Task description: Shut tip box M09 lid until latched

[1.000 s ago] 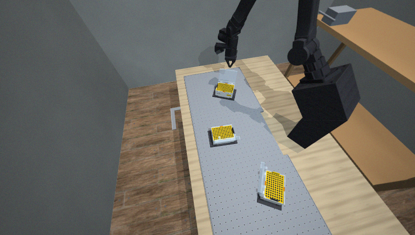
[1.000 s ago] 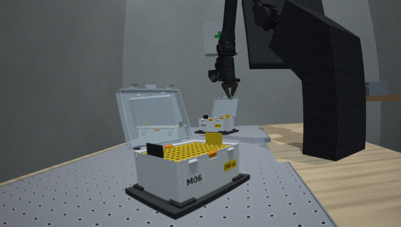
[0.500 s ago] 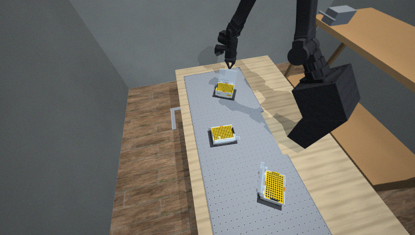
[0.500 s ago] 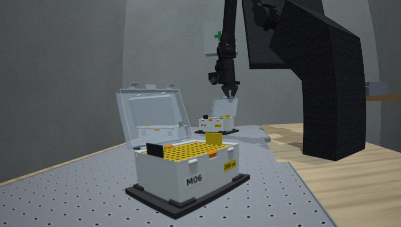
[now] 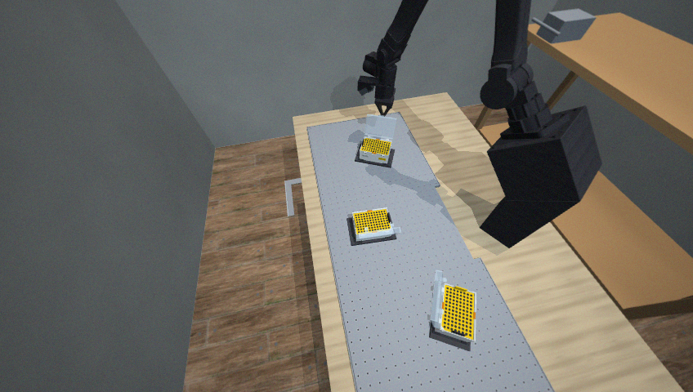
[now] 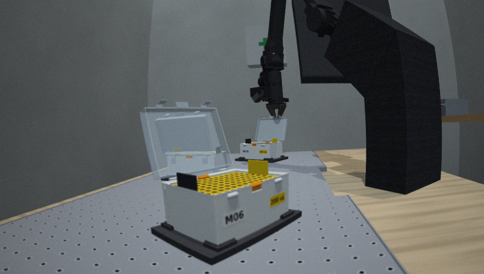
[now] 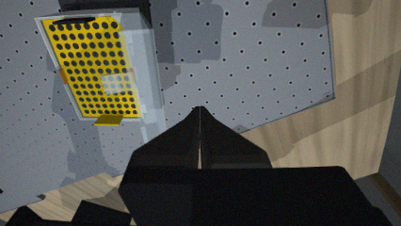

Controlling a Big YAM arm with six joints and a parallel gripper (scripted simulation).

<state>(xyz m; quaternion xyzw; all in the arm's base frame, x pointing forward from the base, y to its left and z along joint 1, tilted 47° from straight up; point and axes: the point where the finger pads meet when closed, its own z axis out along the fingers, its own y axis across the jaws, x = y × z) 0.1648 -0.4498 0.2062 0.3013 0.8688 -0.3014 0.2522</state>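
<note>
My hand is 80 mm to the right of the rack, 80 mm short of it and 70 mm above it.
</note>
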